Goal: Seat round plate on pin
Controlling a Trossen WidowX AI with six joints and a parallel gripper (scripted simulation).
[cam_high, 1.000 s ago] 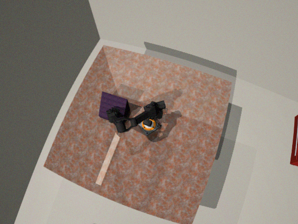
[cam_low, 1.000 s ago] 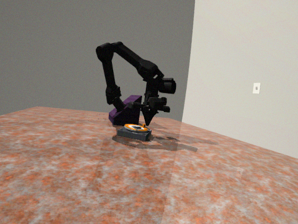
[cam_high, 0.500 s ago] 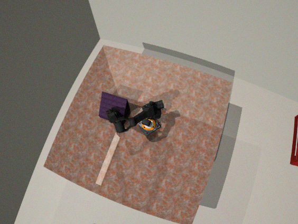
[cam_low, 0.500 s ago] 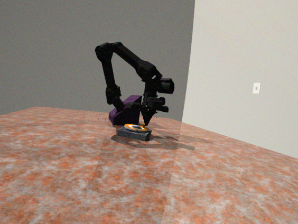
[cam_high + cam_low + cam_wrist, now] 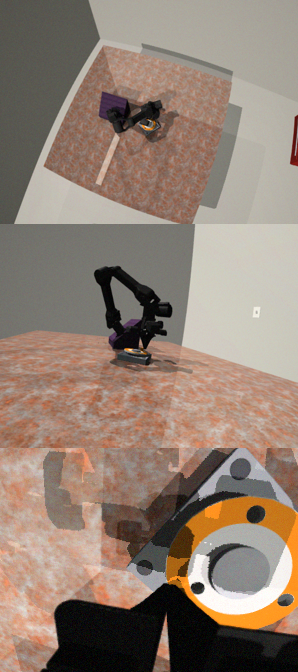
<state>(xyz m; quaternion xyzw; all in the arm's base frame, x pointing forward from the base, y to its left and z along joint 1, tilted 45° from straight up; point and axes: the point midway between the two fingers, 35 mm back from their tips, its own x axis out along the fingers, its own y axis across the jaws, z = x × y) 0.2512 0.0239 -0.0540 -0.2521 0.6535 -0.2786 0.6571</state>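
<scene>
Now: gripper tip 2 cm short of the grey square base, 5 cm to the left of it and 2 cm above it.
</scene>
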